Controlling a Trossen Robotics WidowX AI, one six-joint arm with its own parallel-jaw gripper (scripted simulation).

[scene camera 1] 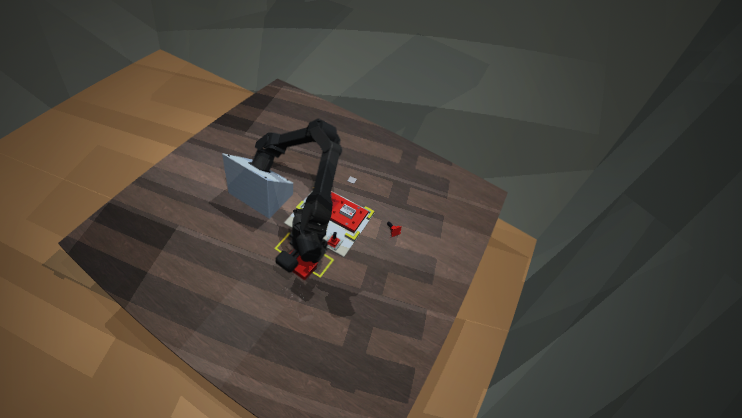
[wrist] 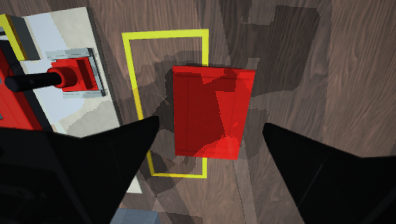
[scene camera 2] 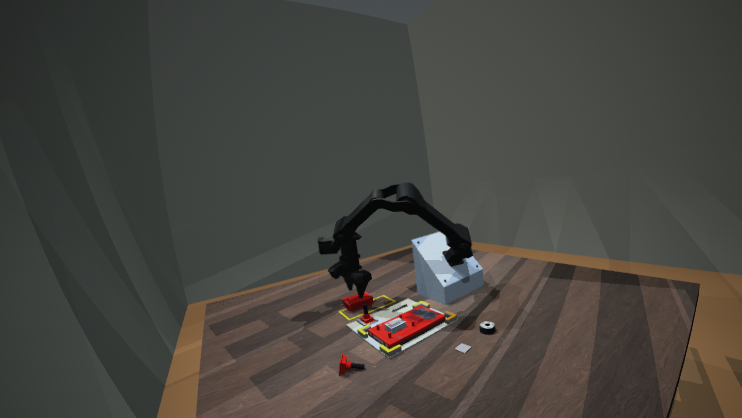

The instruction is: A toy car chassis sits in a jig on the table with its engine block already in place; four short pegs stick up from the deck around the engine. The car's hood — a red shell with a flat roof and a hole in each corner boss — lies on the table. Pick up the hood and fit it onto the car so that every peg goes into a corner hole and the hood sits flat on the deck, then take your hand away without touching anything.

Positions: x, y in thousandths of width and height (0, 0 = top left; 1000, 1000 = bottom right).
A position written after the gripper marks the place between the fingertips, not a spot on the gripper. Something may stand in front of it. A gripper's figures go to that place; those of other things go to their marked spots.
Scene:
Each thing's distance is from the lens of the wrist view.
gripper (wrist: 532, 556): 11 cm
red hood (wrist: 534, 462): 12 cm

